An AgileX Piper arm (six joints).
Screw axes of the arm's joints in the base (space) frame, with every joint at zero. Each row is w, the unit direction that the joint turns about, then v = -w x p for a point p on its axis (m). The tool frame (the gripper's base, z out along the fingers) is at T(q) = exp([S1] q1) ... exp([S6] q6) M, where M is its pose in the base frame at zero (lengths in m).
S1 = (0, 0, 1, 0, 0, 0)
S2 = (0, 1, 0, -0.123, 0, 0)
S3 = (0, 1, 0, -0.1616, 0, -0.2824)
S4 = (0.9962, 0, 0.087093, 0, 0.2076, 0)
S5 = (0, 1, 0, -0.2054, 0, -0.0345)
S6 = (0.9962, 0, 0.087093, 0, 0.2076, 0)
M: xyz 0.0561 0 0.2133 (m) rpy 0 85.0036 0 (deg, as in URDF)
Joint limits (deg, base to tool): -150..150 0..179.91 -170..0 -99.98..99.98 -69.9..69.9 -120..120
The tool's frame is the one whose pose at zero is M.
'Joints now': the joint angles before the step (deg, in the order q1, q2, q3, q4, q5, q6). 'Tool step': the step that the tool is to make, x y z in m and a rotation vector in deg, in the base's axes. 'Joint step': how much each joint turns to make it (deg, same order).
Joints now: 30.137, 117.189, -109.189, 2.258, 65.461, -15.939
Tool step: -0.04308, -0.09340, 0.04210, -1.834, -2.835, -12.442
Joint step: -8.170, -18.467, 18.167, -4.757, -1.430, 4.882
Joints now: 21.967, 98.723, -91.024, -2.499, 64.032, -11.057
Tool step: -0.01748, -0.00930, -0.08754, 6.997, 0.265, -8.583
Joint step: -1.109, -1.987, 23.164, 3.565, -23.377, 7.632
